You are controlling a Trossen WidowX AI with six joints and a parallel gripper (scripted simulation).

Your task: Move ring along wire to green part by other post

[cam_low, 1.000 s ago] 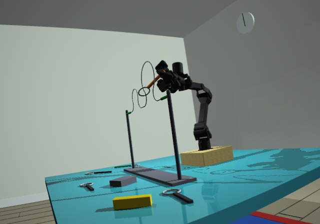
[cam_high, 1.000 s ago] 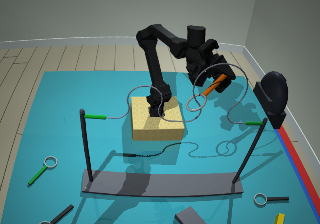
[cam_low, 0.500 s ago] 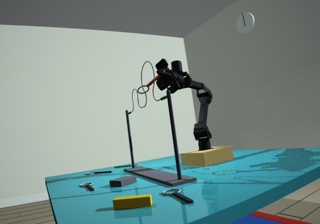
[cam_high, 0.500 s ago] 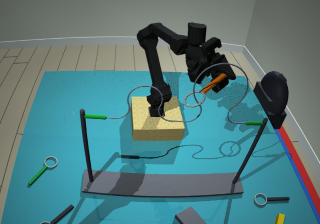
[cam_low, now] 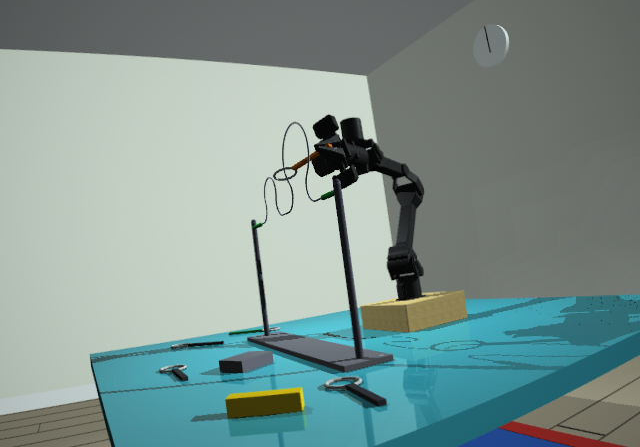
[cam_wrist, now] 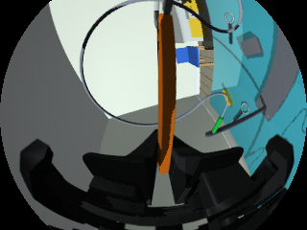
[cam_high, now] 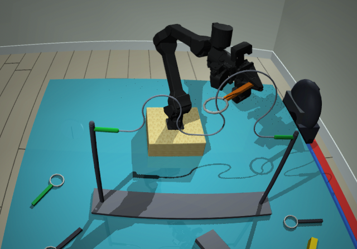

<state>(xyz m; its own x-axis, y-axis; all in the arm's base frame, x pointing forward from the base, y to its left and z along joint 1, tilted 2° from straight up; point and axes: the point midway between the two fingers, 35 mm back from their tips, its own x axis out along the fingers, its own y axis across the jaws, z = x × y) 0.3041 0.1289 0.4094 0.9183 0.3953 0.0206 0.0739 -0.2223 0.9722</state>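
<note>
The ring with orange handle lies 9 cm to the right of my gripper tip and 2 cm below it. The rest, counted from my gripper tip: grey block: 47 cm below, 20 cm ahead, 9 cm to the right; then yellow block: 47 cm below, 31 cm ahead, 26 cm to the left.
</note>
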